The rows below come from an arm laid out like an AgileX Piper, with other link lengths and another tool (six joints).
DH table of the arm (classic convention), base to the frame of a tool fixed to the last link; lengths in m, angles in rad. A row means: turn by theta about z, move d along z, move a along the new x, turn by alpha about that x. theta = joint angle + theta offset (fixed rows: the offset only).
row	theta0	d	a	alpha
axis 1	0.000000	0.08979	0.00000	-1.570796
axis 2	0.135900	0.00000	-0.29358	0.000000
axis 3	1.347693	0.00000	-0.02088	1.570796
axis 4	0.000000	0.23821	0.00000	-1.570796
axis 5	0.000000	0.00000	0.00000	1.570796
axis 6	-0.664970	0.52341	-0.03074	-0.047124
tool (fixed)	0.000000	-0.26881	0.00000	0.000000
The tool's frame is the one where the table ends.
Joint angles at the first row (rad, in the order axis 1, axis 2, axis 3, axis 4, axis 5, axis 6):
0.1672, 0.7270, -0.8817, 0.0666, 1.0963, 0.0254
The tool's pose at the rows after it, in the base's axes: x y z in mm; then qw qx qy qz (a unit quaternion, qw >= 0):
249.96, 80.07, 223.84, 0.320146, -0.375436, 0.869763, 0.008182
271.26, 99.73, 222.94, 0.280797, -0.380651, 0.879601, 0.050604
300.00, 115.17, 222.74, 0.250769, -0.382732, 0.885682, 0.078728
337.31, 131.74, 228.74, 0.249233, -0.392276, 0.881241, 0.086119
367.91, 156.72, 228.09, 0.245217, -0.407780, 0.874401, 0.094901
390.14, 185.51, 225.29, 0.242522, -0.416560, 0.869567, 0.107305
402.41, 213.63, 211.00, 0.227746, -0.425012, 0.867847, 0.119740
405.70, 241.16, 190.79, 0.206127, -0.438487, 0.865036, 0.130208
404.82, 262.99, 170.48, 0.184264, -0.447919, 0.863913, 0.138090
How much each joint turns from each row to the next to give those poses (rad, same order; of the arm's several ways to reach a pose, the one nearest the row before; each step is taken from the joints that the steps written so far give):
0.0001, 0.1643, -0.0965, 0.0701, -0.0090, -0.0156
-0.0001, 0.1601, -0.1269, 0.0662, 0.0675, -0.0098
0.0018, 0.1610, -0.1379, 0.0392, 0.0504, 0.0000
0.0229, 0.1441, -0.1423, 0.0086, 0.0014, 0.0000
0.0473, 0.1325, -0.1297, 0.0021, 0.0010, 0.0117
0.0543, 0.1099, -0.1116, 0.0031, 0.0000, 0.0335
0.0540, 0.0949, -0.0729, 0.0009, 0.0000, 0.0333
0.0540, 0.0806, -0.0456, 0.0011, 0.0011, 0.0213
0.0436, 0.0646, -0.0284, 0.0011, 0.0011, 0.0199

